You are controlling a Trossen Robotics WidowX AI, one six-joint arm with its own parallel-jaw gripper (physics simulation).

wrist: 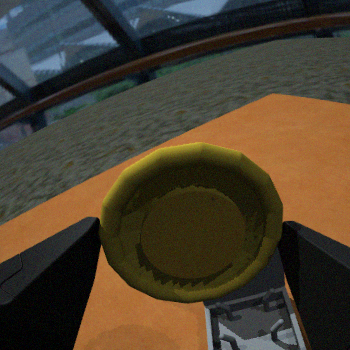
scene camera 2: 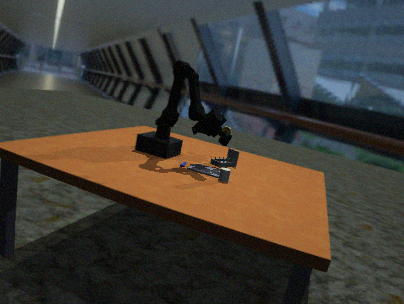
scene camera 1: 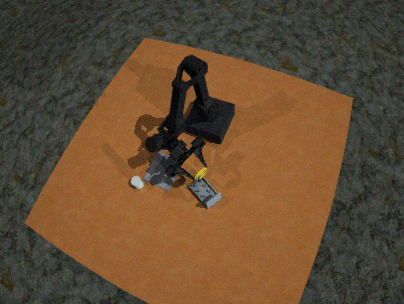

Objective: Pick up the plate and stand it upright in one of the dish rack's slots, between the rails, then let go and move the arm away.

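The yellow round plate [scene camera 1: 201,173] [scene camera 2: 227,132] [wrist: 192,232] is held by its rim between the two black fingers of my gripper [wrist: 192,232], and its hollow face is toward the wrist camera. The gripper is shut on it. In scene camera 1 the plate looks narrow and steeply tilted, and in scene camera 2 it is above the table and the rack. The grey dish rack [scene camera 1: 214,200] [scene camera 2: 233,157] [wrist: 209,327] stands on the table with short pegs and a tall end panel. In the wrist view it lies beyond and below the plate, which hides part of it.
A flat grey board [scene camera 1: 161,182] [scene camera 2: 200,170] lies beside the rack, partly under the arm in scene camera 1. A white cup [scene camera 1: 137,182] [scene camera 2: 224,175] stands by its far side. A small blue object [scene camera 2: 183,164] lies near the board. The orange table [scene camera 1: 260,200] [scene camera 2: 270,200] carries them all.
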